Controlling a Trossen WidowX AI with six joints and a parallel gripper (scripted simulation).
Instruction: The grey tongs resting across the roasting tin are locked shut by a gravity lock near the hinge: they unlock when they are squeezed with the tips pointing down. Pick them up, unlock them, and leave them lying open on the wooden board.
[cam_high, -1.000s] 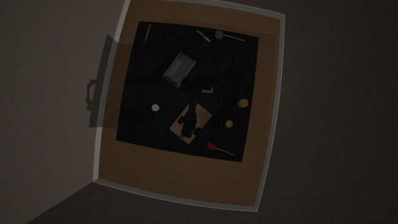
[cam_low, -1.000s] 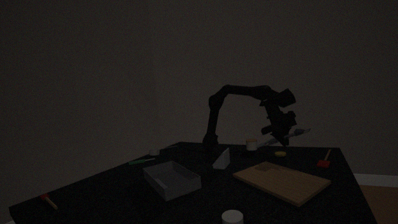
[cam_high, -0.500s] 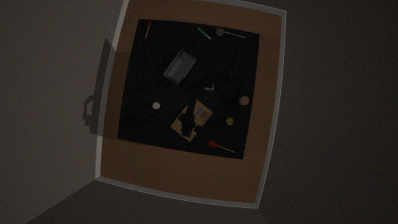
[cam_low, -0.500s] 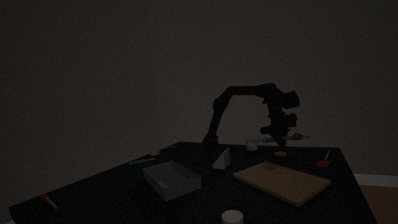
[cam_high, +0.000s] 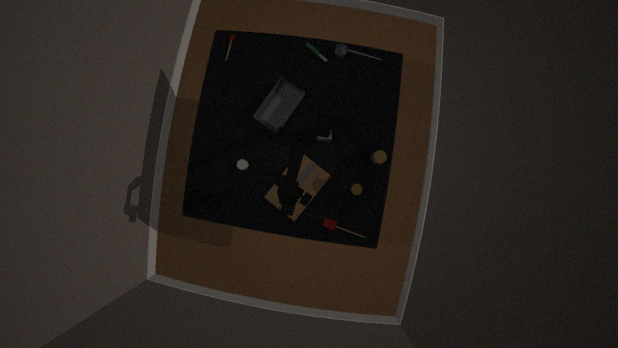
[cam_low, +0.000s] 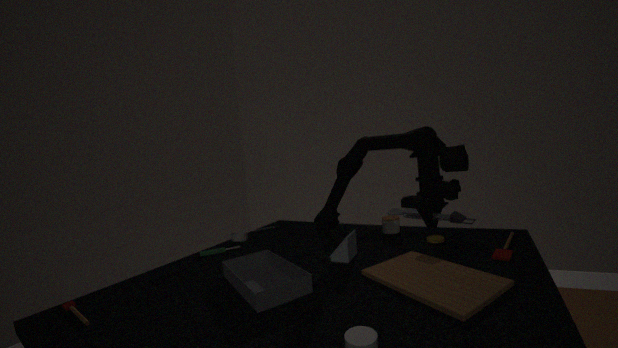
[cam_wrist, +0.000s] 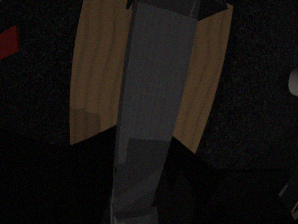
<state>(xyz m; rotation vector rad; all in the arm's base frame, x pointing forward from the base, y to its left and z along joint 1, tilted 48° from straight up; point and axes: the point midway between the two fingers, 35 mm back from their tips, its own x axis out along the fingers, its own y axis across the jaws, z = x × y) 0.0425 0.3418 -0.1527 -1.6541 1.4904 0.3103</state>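
The wooden board is 150 mm below my gripper tip. Also, from my gripper tip: yellow disc: 360 mm behind, 150 mm below, 90 mm to the right; then white cylinder: 360 mm ahead, 140 mm below, 40 mm to the right; then yellow lock piece: 30 mm above.
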